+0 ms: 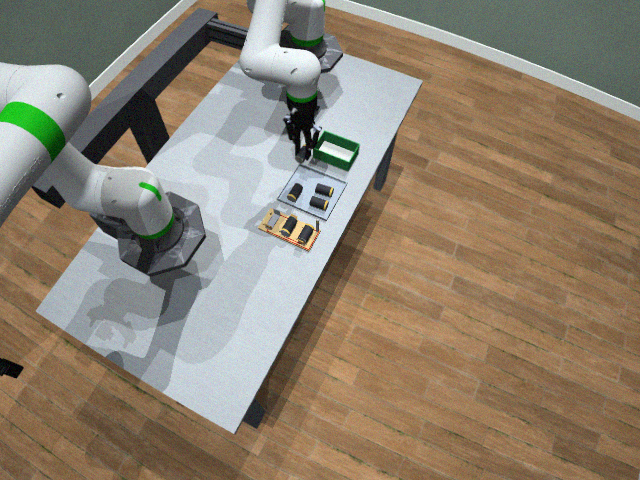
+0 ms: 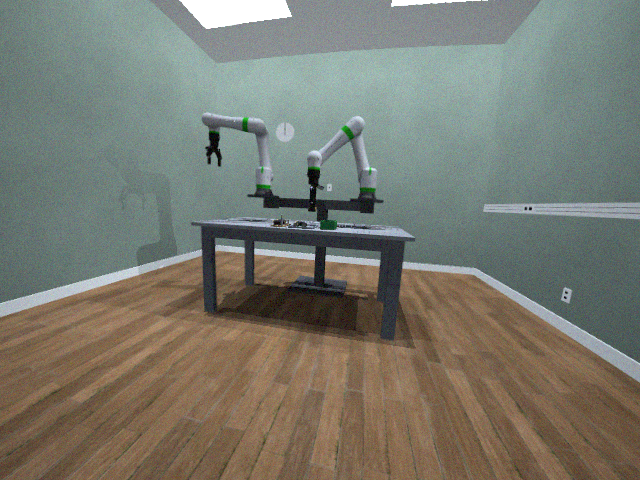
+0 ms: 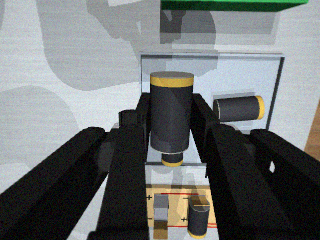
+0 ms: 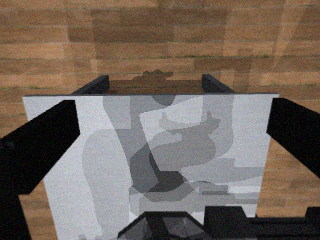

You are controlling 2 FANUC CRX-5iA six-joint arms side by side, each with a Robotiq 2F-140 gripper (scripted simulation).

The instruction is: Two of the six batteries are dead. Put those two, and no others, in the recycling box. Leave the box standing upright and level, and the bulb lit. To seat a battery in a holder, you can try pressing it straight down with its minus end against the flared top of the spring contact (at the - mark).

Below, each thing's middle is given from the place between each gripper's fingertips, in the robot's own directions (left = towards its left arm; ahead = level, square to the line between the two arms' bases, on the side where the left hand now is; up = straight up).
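Tray (image 1: 308, 177), from my left hand (image 1: 303, 155): 60 mm ahead, 50 mm to the right, 150 mm below.
Tray again, from my right hand: 970 mm to the left, 250 mm ahead, 500 mm below.
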